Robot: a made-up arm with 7 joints.
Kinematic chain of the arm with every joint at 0, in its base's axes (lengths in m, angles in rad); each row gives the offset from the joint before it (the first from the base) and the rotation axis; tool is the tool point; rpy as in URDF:
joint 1: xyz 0 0 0.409 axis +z
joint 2: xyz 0 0 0 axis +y
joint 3: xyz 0 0 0.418 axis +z
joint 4: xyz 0.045 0 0 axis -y
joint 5: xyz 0.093 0 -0.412 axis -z
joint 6: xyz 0 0 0 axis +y
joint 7: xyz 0.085 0 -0.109 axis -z
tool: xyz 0 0 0 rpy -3.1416 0 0
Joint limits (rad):
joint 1: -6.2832..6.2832
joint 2: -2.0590..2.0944
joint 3: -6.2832..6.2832
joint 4: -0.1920..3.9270
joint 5: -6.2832..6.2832
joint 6: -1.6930..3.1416
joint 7: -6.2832..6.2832
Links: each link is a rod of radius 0.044 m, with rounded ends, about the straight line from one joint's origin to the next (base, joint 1, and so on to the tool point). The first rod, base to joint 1, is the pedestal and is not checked.
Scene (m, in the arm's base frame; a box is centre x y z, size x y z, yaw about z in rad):
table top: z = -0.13
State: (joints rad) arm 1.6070 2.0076 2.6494 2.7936 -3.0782 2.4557 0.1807
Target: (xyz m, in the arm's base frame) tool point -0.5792 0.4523 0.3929
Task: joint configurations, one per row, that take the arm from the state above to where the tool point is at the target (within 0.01 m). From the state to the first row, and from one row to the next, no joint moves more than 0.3 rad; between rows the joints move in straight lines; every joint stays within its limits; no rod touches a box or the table.
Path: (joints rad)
1: 1.7630 1.9795 2.6098 2.5673 -3.0494 2.6272 0.1807
2: 1.9189 1.9514 2.5701 2.3409 -3.0205 2.7987 0.1807
3: 2.0749 1.9233 2.5305 2.1146 -2.9917 2.9701 0.1807
4: 2.2308 1.8952 2.4909 1.8883 -2.9628 3.1416 0.1807

